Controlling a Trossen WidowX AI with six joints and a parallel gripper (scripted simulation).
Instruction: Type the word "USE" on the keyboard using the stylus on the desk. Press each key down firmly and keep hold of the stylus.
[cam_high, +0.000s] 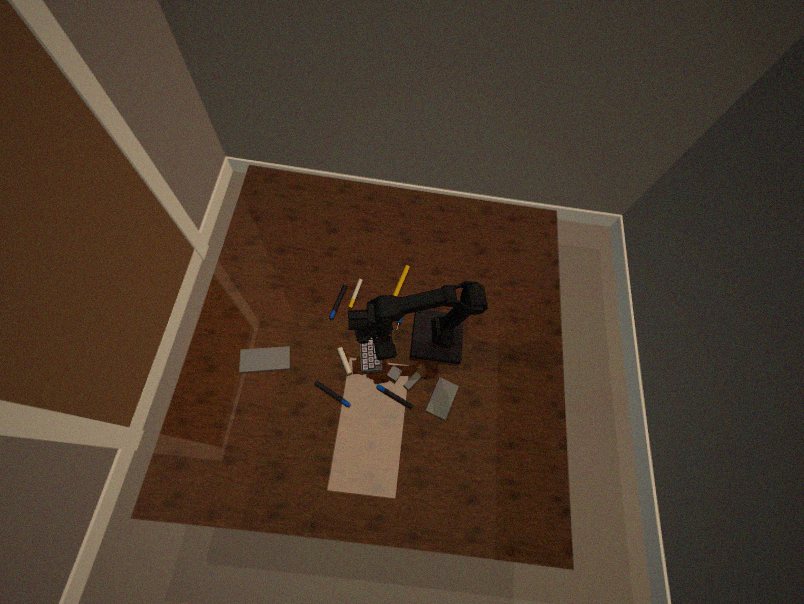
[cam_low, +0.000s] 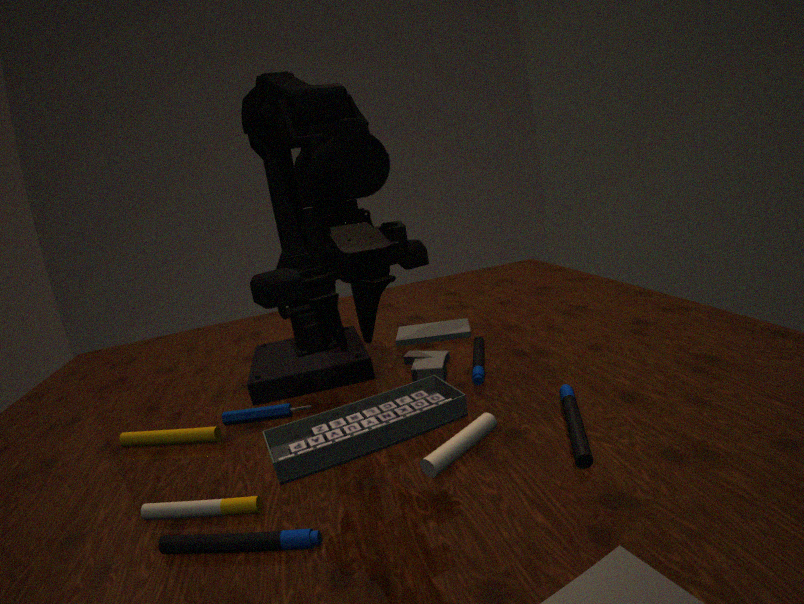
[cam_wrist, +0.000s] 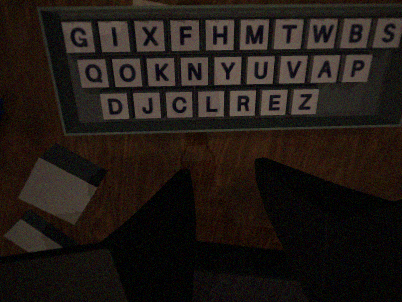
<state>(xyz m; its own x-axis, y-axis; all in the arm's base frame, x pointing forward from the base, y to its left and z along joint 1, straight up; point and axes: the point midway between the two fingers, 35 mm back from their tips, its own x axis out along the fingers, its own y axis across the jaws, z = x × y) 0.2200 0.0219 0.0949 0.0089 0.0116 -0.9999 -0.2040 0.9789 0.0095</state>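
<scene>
My gripper tip is 7 cm past the blue stylus, 10 cm to the left of it and 8 cm above it. Round my gripper tip: thin grey tip: 6 cm behind, 7 cm to the right, 8 cm below; white-and-yellow marker: 10 cm ahead, 19 cm to the right, 8 cm below; white cylinder: 12 cm ahead, 6 cm to the left, 8 cm below.
</scene>
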